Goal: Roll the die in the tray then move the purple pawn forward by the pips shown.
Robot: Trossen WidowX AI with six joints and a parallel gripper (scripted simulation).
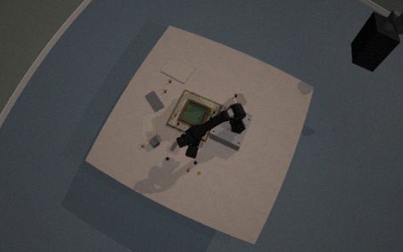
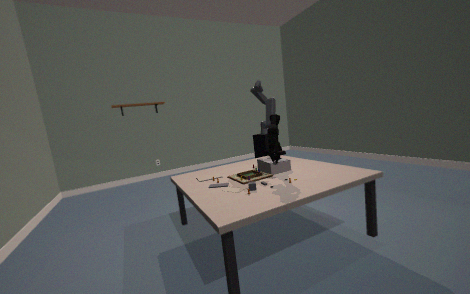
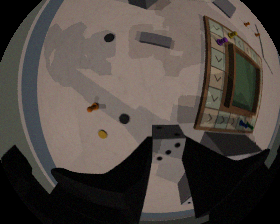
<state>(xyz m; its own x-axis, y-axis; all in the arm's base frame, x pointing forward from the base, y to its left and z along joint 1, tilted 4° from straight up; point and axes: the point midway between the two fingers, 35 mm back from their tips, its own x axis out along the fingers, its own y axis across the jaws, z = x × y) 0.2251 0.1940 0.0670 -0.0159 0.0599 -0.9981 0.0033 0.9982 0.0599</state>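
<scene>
Right now my gripper tip is 15 cm short of the purple pawn, 15 cm to the left of it and 10 cm above it. From my gripper tip the other things lie so: green tray: 7 cm ahead, 25 cm to the right, 12 cm below; then yellow pawn: 19 cm ahead, 20 cm to the right, 10 cm below; then die: right at my gripper tip.
</scene>
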